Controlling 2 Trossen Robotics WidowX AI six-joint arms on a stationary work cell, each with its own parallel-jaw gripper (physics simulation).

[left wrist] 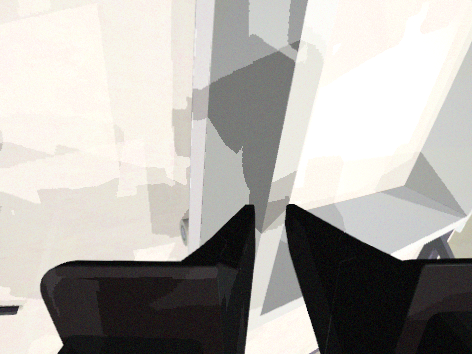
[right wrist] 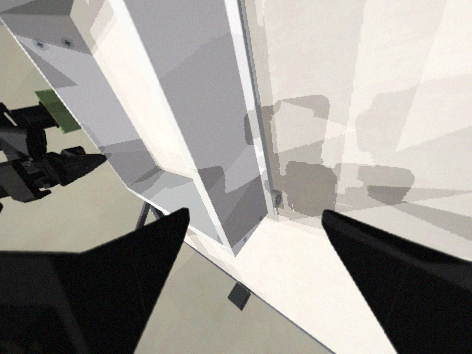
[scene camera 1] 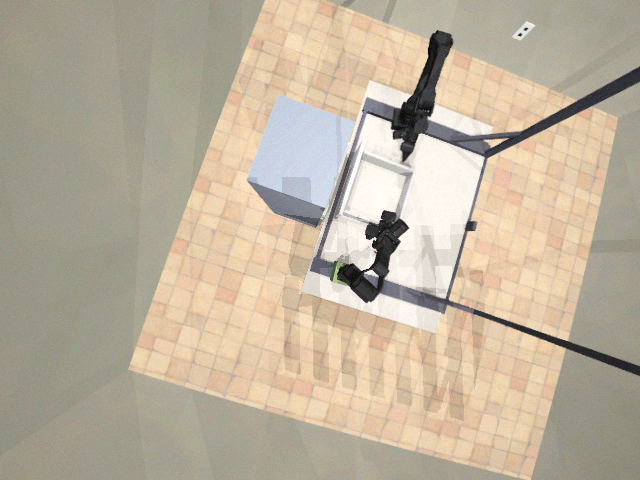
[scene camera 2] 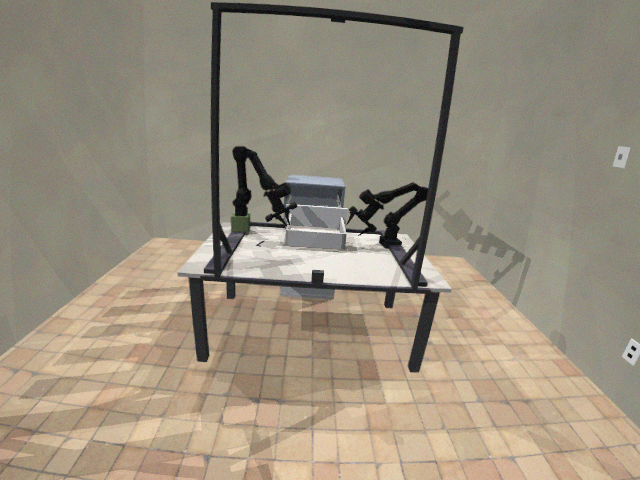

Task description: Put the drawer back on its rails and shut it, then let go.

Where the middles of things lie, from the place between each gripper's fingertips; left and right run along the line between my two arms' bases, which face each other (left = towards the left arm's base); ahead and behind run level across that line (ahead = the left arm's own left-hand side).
I see my left gripper 150 mm to the left of the white drawer point(scene camera 1: 373, 184), 90 mm short of it and 10 mm above it. The rest, counted from my left hand: blue-grey cabinet point(scene camera 1: 297, 161) (470 mm ahead, 110 mm to the right, 30 mm below).
Right now my right hand is 210 mm to the right of the white drawer, 70 mm short of it and 10 mm above it. Round my right hand: blue-grey cabinet (450 mm ahead, 250 mm to the left, 30 mm below).
